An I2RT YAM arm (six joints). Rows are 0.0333 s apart.
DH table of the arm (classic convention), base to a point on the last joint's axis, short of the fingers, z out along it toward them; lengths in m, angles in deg. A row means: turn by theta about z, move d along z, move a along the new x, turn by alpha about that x. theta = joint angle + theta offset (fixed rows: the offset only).
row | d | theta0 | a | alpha
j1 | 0.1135 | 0 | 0.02 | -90
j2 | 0 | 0 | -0.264 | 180
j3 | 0 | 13.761 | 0.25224 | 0
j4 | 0 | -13.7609 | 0.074 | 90
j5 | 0 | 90 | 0 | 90
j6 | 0.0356 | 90 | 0 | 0
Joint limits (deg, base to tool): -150..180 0..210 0..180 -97..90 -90..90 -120..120
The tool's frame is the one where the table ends.
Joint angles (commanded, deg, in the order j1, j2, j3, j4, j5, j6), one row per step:
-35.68 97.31 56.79 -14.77 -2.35 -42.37
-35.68 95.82 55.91 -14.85 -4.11 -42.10
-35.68 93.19 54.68 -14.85 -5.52 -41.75
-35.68 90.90 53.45 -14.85 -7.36 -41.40
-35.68 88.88 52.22 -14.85 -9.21 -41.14
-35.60 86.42 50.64 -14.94 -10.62 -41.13
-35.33 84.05 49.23 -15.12 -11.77 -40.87
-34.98 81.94 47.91 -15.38 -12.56 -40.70
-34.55 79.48 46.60 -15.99 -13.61 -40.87
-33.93 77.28 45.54 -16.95 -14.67 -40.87
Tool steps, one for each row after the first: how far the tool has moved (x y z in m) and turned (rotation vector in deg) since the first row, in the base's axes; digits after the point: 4 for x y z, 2 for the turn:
-0.0033 0.0037 0.0038 1.00 -1.35 0.79
-0.0087 0.0087 0.0120 1.28 -3.25 1.35
-0.0138 0.0137 0.0179 2.05 -5.05 2.18
-0.0187 0.0187 0.0222 2.94 -6.60 3.11
-0.0251 0.0248 0.0263 3.40 -7.88 4.07
-0.0306 0.0314 0.0304 3.84 -9.07 4.89
-0.0357 0.0377 0.0332 4.16 -9.87 5.62
-0.0414 0.0450 0.0369 4.46 -10.70 6.87
-0.0462 0.0527 0.0400 5.10 -11.28 8.16

